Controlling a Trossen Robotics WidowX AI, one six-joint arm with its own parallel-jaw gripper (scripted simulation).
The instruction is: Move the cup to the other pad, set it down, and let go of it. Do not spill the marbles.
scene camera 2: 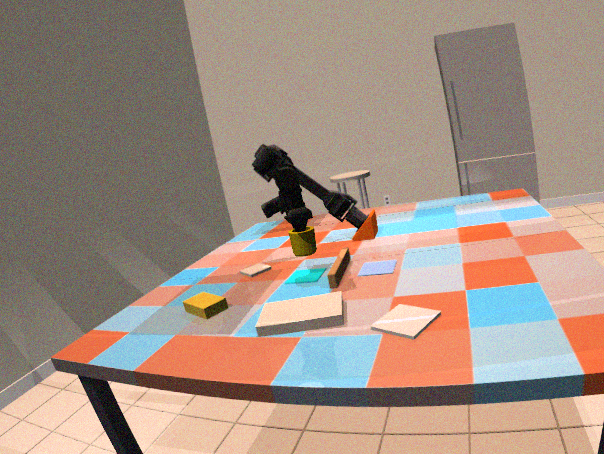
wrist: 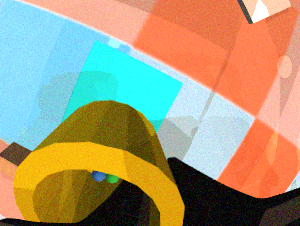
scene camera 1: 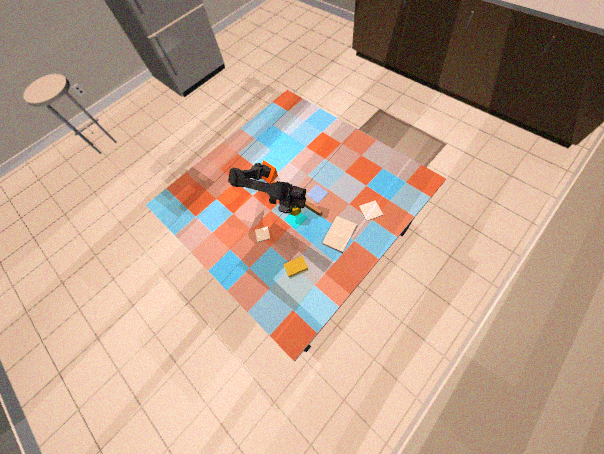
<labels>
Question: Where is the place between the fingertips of the gripper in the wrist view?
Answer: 157,166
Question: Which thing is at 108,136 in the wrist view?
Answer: A yellow cup.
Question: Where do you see a yellow block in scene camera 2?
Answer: At 204,305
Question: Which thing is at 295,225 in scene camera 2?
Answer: The gripper.
</labels>
